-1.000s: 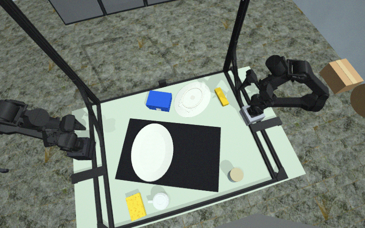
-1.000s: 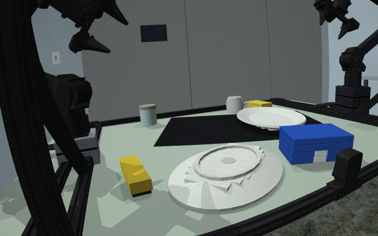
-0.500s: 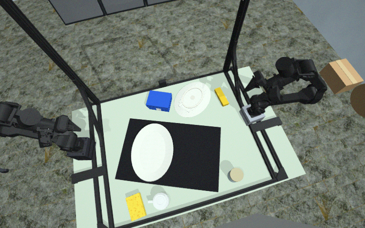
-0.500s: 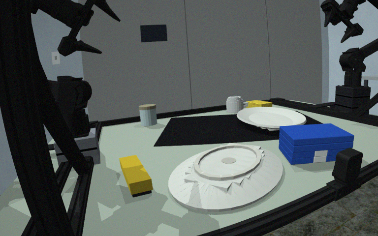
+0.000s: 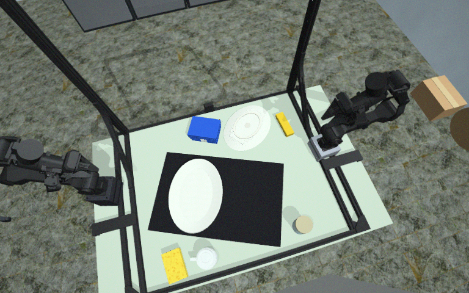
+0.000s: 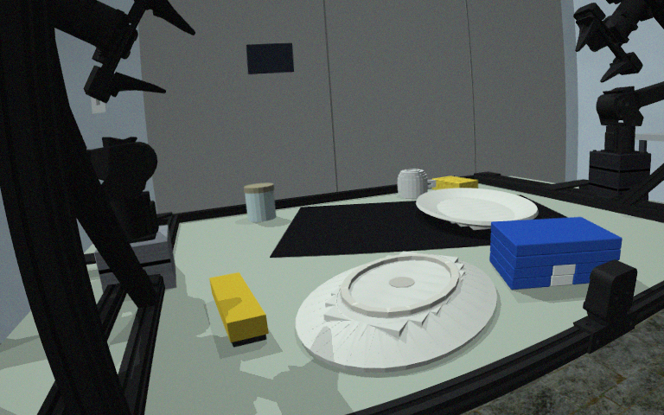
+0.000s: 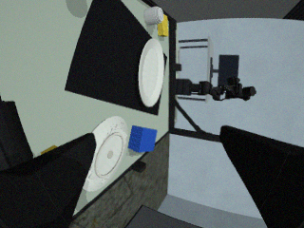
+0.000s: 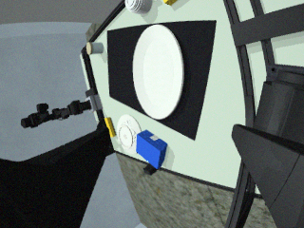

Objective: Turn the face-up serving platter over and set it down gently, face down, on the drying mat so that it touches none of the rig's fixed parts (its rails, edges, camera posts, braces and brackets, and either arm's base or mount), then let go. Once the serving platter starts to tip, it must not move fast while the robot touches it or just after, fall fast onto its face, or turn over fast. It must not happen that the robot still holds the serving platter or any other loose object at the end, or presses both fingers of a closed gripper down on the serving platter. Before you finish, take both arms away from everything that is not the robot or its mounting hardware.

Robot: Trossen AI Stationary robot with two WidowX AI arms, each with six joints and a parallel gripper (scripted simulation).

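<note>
The white oval serving platter lies 32 cm below my right hand, 30 cm to the left of it and 7 cm ahead of it. The rest, counted from my right hand: black drying mat (40 cm to the left, 33 cm below, 9 cm ahead); white mug (33 cm ahead, 30 cm to the left, 29 cm below); blue box (40 cm to the left, 30 cm below, 22 cm behind).
</note>
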